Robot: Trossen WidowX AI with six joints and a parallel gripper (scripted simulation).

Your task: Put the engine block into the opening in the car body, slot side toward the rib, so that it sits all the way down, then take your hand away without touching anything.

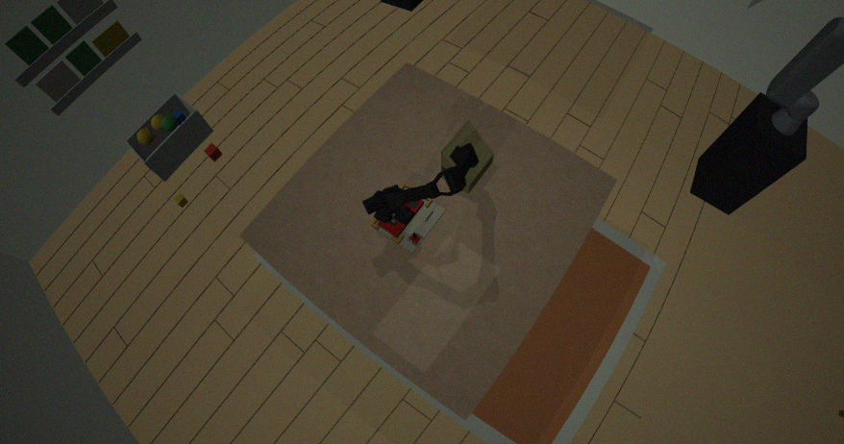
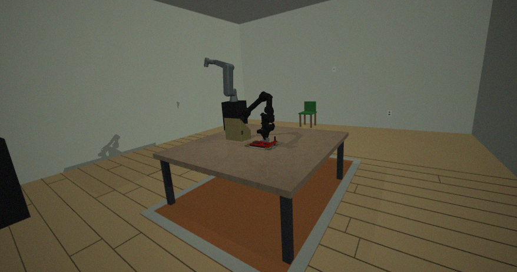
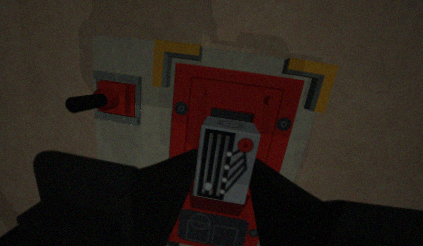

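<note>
Now: the grey engine block 1 cm below my gripper tip.
</note>
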